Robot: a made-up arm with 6 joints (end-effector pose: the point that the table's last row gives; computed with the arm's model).
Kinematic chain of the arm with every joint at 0, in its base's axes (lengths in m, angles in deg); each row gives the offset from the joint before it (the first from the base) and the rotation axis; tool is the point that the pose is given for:
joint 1: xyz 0 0 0.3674 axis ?
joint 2: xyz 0 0 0 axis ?
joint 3: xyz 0 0 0.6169 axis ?
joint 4: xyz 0 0 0 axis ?
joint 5: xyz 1.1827 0 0 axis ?
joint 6: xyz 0 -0.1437 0 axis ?
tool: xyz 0 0 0
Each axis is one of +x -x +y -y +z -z.
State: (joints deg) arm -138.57 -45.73 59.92 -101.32 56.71 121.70
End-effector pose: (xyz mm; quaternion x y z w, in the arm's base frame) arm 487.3 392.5 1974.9 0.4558 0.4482 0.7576 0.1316
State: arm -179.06 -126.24 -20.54 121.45 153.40 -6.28
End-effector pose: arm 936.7 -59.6 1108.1 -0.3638 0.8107 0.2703 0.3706
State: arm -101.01 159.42 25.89 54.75 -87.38 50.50
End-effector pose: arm 16.5 519.0 -1148.4 0.3622 0.6228 0.6852 0.1064
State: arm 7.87 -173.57 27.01 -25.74 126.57 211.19
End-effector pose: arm -1169.2 -292.3 -602.9 0.8546 0.0036 -0.2718 0.4424
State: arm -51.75 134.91 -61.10 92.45 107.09 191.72
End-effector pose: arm -453.0 584.6 120.1 -0.6712 -0.1097 0.1485 0.7179
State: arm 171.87 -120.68 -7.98 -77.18 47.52 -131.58
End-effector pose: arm 853.6 -89.7 1197.8 -0.0333 -0.3364 0.3636 0.8680
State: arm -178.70 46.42 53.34 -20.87 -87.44 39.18
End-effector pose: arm -1629.8 97.3 884.3 0.5527 0.1419 -0.7444 0.3467
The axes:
joint 1: +z
joint 2: +y
joint 3: -y
joint 4: -x
joint 5: -y
joint 6: -x

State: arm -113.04 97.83 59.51 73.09 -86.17 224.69
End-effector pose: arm -674.2 -1478.4 -342.1 -0.1159 0.0901 0.9519 0.2689
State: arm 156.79 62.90 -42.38 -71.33 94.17 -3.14
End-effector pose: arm -79.4 84.1 -456.6 -0.0769 -0.0621 0.6784 0.7280
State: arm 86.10 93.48 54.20 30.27 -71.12 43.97
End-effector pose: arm 231.1 1565.0 -362.8 -0.8409 0.2570 0.4529 0.1474
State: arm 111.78 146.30 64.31 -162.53 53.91 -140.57
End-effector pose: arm -299.6 380.4 -1323.0 0.8517 -0.2582 -0.4408 0.1166
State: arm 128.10 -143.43 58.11 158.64 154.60 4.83
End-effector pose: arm 788.4 -1222.4 -611.0 -0.3999 -0.7983 -0.3718 0.2542
